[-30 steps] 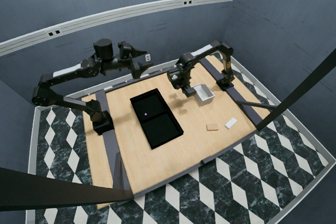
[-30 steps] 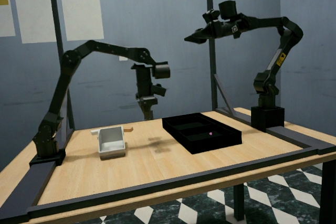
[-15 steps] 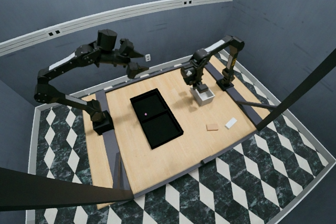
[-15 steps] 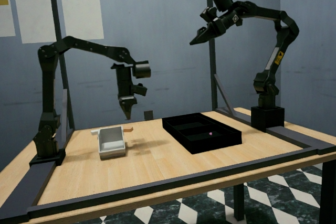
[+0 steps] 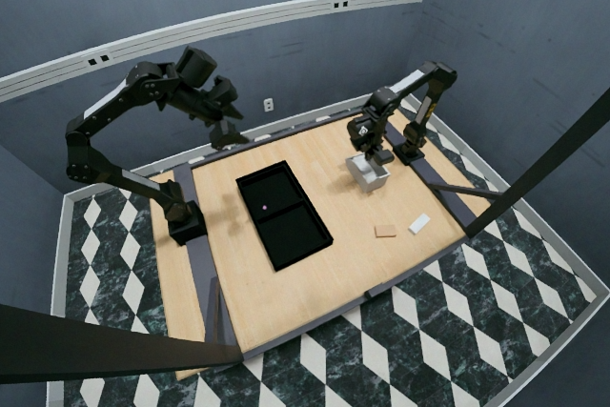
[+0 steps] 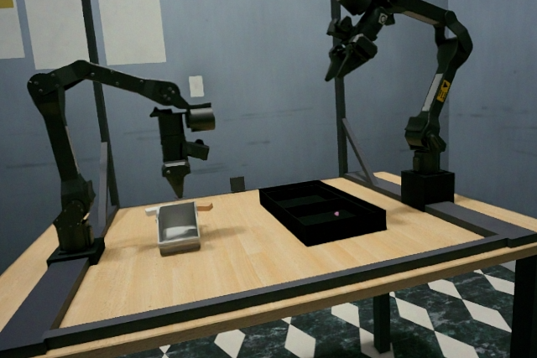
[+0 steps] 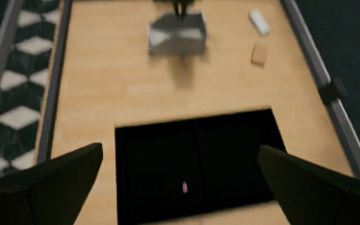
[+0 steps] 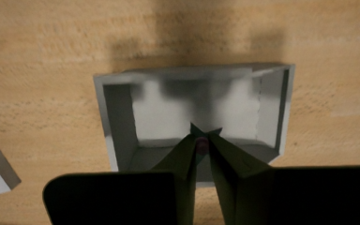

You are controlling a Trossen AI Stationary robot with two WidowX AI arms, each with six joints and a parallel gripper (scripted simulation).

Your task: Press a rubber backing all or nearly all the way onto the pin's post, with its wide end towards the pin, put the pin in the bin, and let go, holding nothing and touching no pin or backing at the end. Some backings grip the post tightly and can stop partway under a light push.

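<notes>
The white bin is 10 mm ahead of my right hand, 10 mm to the right of it and 100 mm below it. From my right hand the other things lie so: tan block: 240 mm behind, 50 mm to the left, 140 mm below; black tray: 30 mm behind, 360 mm to the left, 130 mm below; white block: 270 mm behind, 80 mm to the right, 140 mm below.
</notes>
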